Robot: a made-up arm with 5 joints.
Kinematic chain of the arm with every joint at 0, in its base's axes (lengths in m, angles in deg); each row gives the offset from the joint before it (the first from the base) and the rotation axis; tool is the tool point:
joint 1: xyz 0 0 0.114 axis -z
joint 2: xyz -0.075 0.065 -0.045 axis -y
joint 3: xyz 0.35 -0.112 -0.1 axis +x
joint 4: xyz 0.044 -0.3 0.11 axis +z
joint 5: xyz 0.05 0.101 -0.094 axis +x
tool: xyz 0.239 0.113 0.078
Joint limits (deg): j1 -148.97..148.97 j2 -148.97..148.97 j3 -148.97..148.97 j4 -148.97..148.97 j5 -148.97..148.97
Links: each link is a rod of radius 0.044 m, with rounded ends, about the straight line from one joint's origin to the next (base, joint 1, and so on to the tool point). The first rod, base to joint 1, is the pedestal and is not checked.
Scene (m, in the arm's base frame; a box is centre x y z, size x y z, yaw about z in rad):
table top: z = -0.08
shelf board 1: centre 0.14 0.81 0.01 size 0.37 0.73 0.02 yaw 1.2
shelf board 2: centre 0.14 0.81 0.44 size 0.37 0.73 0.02 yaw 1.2
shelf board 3: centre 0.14 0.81 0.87 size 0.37 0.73 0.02 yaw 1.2
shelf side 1: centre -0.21 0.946 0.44 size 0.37 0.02 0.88 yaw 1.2
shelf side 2: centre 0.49 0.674 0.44 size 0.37 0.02 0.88 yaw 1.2
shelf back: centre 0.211 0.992 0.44 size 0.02 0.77 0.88 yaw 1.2
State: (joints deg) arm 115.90 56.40 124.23 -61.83 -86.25
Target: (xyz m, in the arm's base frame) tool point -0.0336 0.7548 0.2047
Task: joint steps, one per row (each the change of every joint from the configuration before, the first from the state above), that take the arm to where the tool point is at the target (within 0.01 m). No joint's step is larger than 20 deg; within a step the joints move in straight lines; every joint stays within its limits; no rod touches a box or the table.
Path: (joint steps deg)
1: -13.43 3.40 4.20 -17.43 -7.24
2: -13.43 3.39 4.20 -17.43 -7.24
3: -13.43 3.40 4.20 -17.42 -7.24
4: -13.43 3.40 4.21 -17.43 -7.24
5: -13.43 3.40 4.20 -17.43 -7.24
6: -17.66 -0.20 0.74 1.25 0.78
7: -17.65 -0.19 0.75 1.24 0.78
8: -17.66 -0.20 0.75 1.25 0.78
9: -17.66 -0.19 0.74 1.24 0.78
10: -17.65 -0.19 0.75 1.25 0.78
11: -3.05 -9.46 0.00 15.22 10.14
12: -3.04 -9.46 0.00 15.22 10.14
13: -3.04 -9.45 0.00 15.22 10.14

